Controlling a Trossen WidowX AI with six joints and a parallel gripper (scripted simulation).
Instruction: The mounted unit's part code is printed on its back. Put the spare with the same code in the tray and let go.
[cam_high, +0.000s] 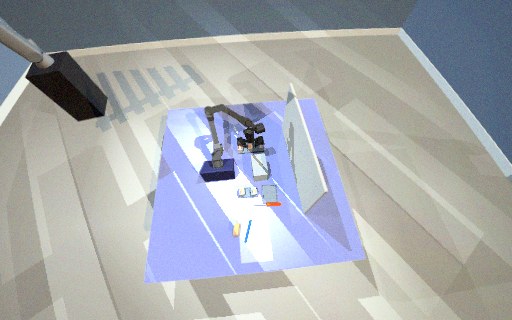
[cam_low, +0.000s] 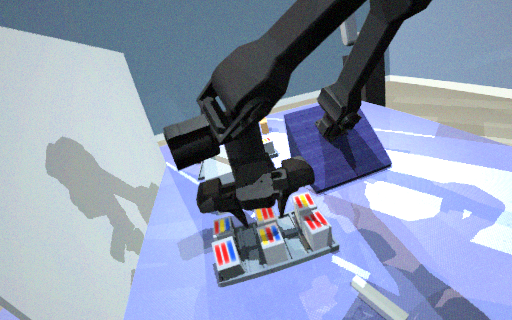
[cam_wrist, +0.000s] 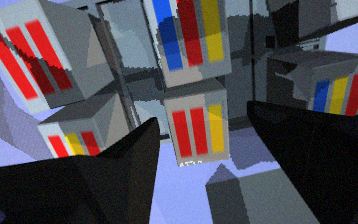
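My gripper tip is 1 cm below the grey spare block. From my gripper tip the other things lie so: flat grey tray 4 cm ahead, 37 cm to the right, 3 cm below; then tall white board 26 cm ahead, 21 cm to the right, 19 cm above; then mounted unit 2 cm ahead, 18 cm to the right, 2 cm above.
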